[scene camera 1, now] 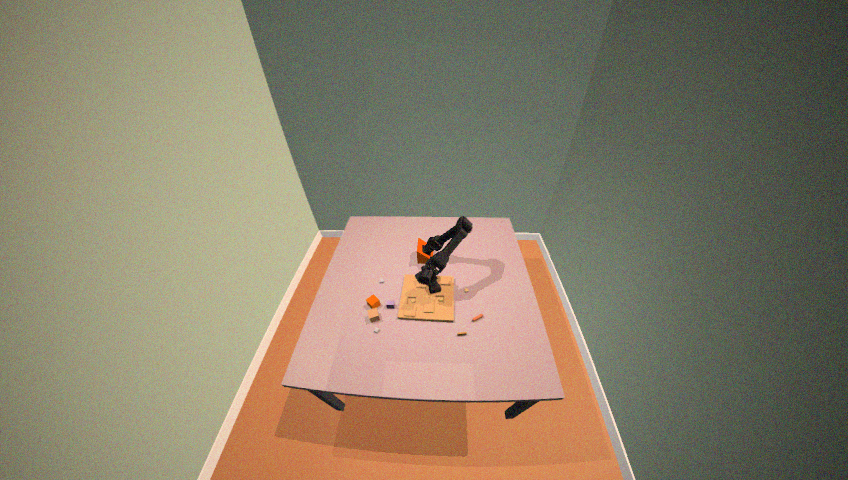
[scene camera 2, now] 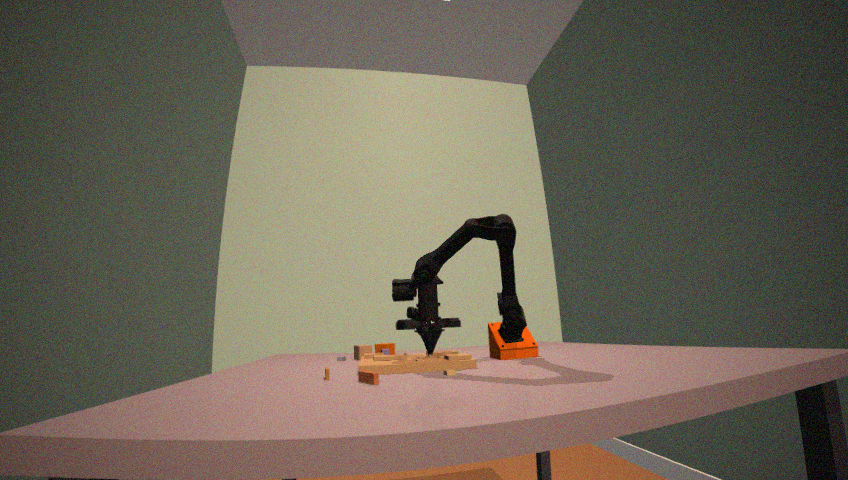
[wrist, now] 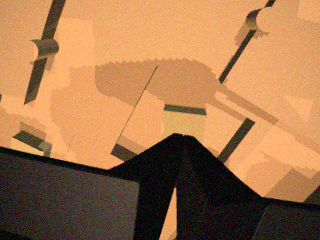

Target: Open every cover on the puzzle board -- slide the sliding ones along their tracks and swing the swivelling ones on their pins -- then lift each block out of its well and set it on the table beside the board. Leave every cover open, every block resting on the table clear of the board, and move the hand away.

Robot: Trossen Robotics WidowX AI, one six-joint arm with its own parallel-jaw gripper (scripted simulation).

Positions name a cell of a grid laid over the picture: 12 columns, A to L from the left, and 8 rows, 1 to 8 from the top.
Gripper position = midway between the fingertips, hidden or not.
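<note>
There is nothing in the grasp of my gripper (scene camera 2: G6) (wrist: G5), and it is shut. A pale yellow block (wrist: H5) is there for me to see as well.
</note>
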